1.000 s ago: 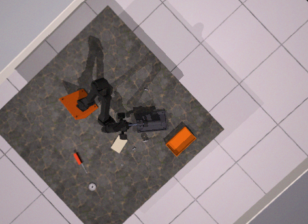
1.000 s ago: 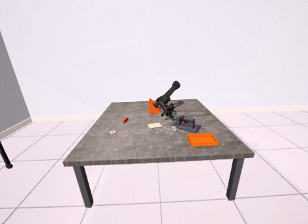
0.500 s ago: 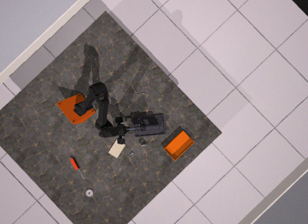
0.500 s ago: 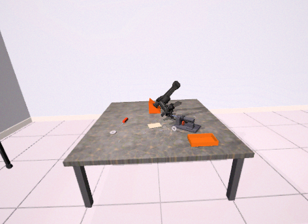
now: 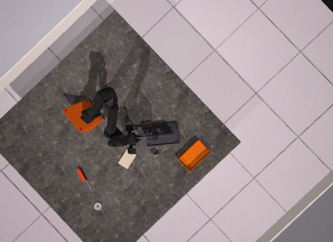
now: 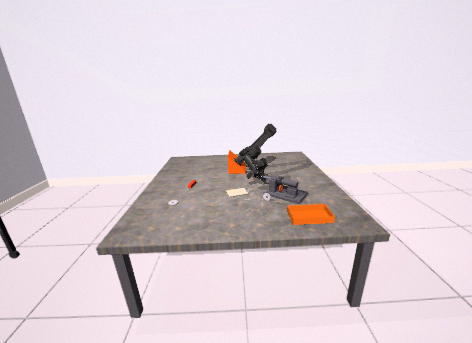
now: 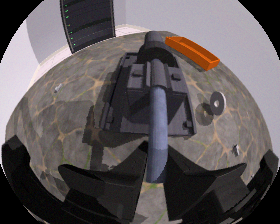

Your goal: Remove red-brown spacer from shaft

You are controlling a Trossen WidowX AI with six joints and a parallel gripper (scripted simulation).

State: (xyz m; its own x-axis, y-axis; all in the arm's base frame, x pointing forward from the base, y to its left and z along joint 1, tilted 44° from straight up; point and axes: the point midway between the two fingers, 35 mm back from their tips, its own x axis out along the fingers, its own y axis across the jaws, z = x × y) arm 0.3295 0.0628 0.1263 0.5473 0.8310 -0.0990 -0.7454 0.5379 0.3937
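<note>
Right now my gripper tip is 30 mm to the right of the blue-grey shaft, 30 mm below it and 30 mm short of it. Round my gripper tip: beige card 190 mm to the right, 50 mm below, 30 mm ahead; then red-brown spacer 80 mm to the left, 70 mm ahead, 20 mm below; then small grey part 160 mm ahead, 30 mm below, 20 mm to the right.
</note>
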